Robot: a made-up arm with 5 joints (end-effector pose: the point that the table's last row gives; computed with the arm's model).
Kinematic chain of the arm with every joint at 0, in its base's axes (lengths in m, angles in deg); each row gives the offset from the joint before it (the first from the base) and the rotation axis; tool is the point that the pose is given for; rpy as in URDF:
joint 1: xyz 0 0 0.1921 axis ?
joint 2: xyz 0 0 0 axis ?
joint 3: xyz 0.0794 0 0.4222 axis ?
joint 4: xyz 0.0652 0 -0.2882 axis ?
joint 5: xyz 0.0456 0 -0.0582 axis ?
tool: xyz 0 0 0 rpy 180 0 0
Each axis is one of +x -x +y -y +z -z.
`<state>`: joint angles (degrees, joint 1 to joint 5).
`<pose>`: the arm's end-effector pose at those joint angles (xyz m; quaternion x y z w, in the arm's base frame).
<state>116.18 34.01 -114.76 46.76 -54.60</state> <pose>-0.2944 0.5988 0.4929 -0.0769 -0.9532 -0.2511 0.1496</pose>
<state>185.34 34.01 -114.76 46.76 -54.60</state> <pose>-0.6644 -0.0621 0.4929 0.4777 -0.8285 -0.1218 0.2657</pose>
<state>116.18 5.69 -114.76 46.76 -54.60</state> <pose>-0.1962 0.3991 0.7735 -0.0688 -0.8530 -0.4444 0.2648</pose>
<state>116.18 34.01 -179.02 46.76 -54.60</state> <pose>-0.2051 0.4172 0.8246 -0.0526 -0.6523 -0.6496 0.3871</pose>
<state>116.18 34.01 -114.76 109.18 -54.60</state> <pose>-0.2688 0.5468 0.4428 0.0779 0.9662 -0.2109 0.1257</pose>
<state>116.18 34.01 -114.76 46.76 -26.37</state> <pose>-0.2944 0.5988 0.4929 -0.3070 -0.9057 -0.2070 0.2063</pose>
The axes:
joint 1: +z
joint 2: +y
joint 3: +y
joint 4: +y
joint 5: -z

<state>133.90 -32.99 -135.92 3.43 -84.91</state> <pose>0.1396 -0.1451 0.9526 0.0420 -0.1192 -0.9027 0.4113</pose>
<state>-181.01 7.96 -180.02 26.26 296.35</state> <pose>-0.1073 0.0019 0.9674 0.1528 -0.2512 -0.5112 0.8076</pose>
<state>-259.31 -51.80 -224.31 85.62 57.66</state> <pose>0.1146 -0.6070 0.4690 0.0850 0.0335 -0.1870 0.9781</pose>
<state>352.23 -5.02 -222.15 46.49 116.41</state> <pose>-0.2574 0.0351 0.8254 0.0028 -0.0052 -0.5832 0.8123</pose>
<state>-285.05 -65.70 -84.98 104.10 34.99</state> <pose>-0.0504 -0.1876 0.7145 -0.8632 -0.3138 -0.2270 0.3238</pose>
